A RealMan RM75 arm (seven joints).
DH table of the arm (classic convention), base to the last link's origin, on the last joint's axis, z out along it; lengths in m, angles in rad. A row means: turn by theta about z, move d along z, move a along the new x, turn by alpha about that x. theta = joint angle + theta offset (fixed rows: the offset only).
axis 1: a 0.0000  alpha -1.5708  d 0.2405  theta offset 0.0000
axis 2: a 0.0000  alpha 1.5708  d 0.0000  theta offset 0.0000
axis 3: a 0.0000  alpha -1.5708  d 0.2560  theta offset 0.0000
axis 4: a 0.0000  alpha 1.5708  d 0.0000  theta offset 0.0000
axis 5: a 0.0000  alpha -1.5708  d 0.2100  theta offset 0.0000
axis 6: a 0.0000  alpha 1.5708  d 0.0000  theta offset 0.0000
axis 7: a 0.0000  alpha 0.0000  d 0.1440  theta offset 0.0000
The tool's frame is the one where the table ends.
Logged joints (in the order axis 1, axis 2, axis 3, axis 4, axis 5, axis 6, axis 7), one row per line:
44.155 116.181 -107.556 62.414 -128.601 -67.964 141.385
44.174 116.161 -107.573 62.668 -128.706 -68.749 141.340
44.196 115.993 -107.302 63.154 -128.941 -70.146 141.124
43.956 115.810 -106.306 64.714 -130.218 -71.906 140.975
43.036 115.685 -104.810 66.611 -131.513 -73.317 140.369
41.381 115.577 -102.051 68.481 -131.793 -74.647 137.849
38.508 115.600 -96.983 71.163 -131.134 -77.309 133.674
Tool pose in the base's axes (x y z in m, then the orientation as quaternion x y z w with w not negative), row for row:
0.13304 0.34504 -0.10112 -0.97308 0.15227 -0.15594 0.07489
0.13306 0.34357 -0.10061 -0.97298 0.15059 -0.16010 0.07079
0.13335 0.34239 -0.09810 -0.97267 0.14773 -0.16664 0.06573
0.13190 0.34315 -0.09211 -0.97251 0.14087 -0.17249 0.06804
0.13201 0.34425 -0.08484 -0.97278 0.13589 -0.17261 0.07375
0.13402 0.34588 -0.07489 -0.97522 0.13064 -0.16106 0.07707
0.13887 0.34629 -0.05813 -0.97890 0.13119 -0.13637 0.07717
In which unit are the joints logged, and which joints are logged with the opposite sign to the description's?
The joints are logged in degrees. Opposite sign: axis 4.
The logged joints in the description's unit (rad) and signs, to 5 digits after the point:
0.77065 2.02774 -1.87721 -1.08933 -2.24451 -1.18620 2.46763
0.77098 2.02739 -1.87750 -1.09376 -2.24634 -1.19990 2.46685
0.77137 2.02446 -1.87277 -1.10225 -2.25044 -1.22428 2.46308
0.76718 2.02127 -1.85539 -1.12947 -2.27273 -1.25500 2.46048
0.75112 2.01908 -1.82928 -1.16258 -2.29533 -1.27962 2.44990
0.72223 2.01720 -1.78113 -1.19522 -2.30022 -1.30284 2.40592
0.67209 2.01760 -1.69267 -1.24203 -2.28872 -1.34930 2.33305

